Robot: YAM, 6 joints.
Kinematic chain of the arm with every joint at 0, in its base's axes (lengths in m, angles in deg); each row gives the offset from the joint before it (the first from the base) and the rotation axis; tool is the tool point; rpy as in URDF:
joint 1: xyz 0 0 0.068 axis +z
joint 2: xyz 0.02 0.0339 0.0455 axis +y
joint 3: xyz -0.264 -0.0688 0 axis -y
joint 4: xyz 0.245 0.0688 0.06 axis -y
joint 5: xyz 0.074 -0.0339 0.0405 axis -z
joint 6: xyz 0.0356 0 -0.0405 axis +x
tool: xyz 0 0 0 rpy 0 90 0
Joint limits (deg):
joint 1: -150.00..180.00
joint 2: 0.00..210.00
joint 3: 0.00..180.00
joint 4: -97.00..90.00
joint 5: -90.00..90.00
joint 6: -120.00..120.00
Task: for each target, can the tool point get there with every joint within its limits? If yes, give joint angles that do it. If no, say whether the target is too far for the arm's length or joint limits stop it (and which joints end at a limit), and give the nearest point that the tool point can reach.
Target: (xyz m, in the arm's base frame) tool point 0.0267 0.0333 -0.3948
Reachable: no: joint limits stop it (at a limit: joint 2) | nearest point 0.0469 0.0584 -0.3359 | short by 0.067 m
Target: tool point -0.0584 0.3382 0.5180
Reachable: yes | joints -77.81 16.65 101.81 46.48 -23.71 -58.03
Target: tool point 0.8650 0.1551 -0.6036
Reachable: no: too far | nearest point 0.5057 0.0907 -0.2647 | short by 0.498 m
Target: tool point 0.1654 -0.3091 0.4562
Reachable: yes | joints -60.91 86.65 78.69 37.42 9.34 -83.57
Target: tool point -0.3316 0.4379 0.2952
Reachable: yes | joints 127.92 132.34 107.90 42.28 12.28 51.98
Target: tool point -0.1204 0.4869 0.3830
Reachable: yes | joints 100.20 122.77 118.64 7.58 -64.93 -42.36
